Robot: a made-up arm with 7 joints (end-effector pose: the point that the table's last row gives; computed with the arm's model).
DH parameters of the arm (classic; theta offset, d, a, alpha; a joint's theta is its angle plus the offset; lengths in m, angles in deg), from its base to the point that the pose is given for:
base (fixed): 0 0 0 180
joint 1: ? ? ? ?
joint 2: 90 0.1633 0.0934 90
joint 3: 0 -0.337 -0.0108 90
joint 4: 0 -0.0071 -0.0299 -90
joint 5: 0 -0.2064 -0.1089 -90
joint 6: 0 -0.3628 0.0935 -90
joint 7: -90 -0.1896 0.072 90
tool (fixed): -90 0.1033 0 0
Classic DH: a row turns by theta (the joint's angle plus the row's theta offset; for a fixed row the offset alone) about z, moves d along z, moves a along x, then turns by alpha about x.
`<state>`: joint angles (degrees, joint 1 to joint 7).
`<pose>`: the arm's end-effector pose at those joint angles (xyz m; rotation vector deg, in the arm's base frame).
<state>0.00 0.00 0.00 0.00 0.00 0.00 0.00</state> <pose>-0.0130 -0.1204 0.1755 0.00 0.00 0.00</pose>
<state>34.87 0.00 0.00 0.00 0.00 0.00 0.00</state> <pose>-0.0795 -0.0914 0.1755 0.00 0.00 -34.87</pose>
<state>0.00 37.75 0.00 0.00 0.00 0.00 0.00</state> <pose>0.1015 -0.1204 0.3783 0.00 37.75 0.00</pose>
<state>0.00 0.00 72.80 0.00 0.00 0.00 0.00</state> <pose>-0.0130 -0.0729 -0.2078 72.80 0.00 0.00</pose>
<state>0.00 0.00 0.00 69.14 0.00 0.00 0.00</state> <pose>-0.1410 -0.1204 0.0641 0.00 -69.14 0.00</pose>
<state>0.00 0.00 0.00 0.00 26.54 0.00 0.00</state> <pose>-0.0130 -0.1428 0.0331 26.54 0.00 0.00</pose>
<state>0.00 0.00 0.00 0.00 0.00 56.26 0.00</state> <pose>-0.0891 -0.1204 0.0135 0.00 56.26 0.00</pose>
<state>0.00 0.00 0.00 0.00 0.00 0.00 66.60</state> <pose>-0.0130 -0.0690 0.0471 -66.60 0.00 0.00</pose>
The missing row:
joint 1: 0 -0.1095 0.3408 90
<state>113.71 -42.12 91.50 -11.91 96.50 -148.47 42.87</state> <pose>0.2851 -0.1537 -0.6042 -81.40 33.98 94.39</pose>
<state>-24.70 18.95 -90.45 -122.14 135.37 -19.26 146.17</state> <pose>-0.3614 0.0988 -0.0831 -96.22 93.80 -88.79</pose>
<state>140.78 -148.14 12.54 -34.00 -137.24 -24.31 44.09</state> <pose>-0.1722 -0.6600 -0.0915 47.73 -68.38 13.72</pose>
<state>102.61 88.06 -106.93 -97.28 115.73 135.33 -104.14</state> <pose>0.5287 -0.0159 0.7886 -10.80 23.15 46.78</pose>
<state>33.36 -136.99 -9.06 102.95 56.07 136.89 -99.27</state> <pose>0.3286 -0.3855 0.4094 -3.34 -66.95 22.89</pose>
